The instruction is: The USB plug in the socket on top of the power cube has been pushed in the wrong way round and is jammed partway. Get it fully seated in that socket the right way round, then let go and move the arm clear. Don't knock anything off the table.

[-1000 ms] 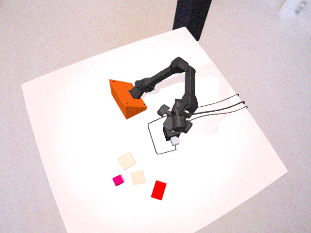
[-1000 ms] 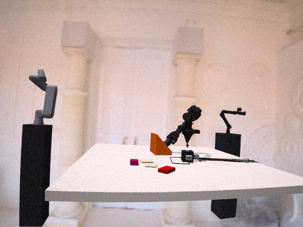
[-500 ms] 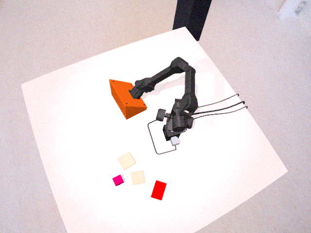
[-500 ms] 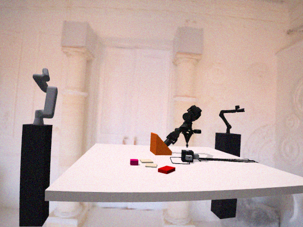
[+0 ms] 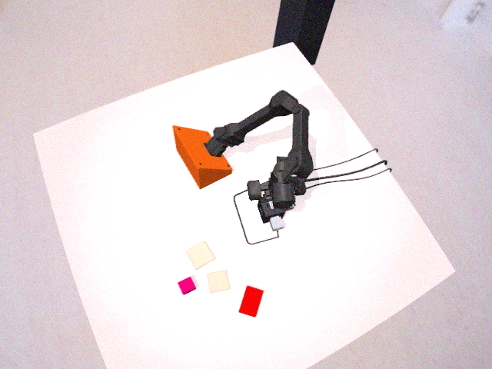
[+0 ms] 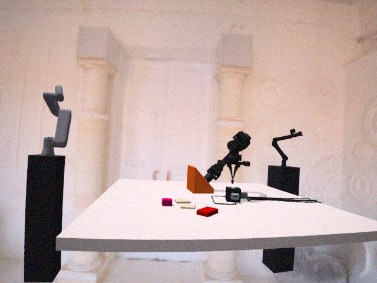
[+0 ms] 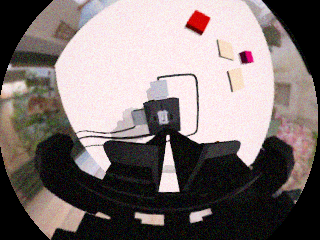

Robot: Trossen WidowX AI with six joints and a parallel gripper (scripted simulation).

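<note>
My gripper tip is now 20 mm above the USB plug. Round my gripper tip: red block: 250 mm ahead, 230 mm to the right, 120 mm below; magenta block: 390 mm to the right, 120 mm below, 100 mm ahead.
</note>
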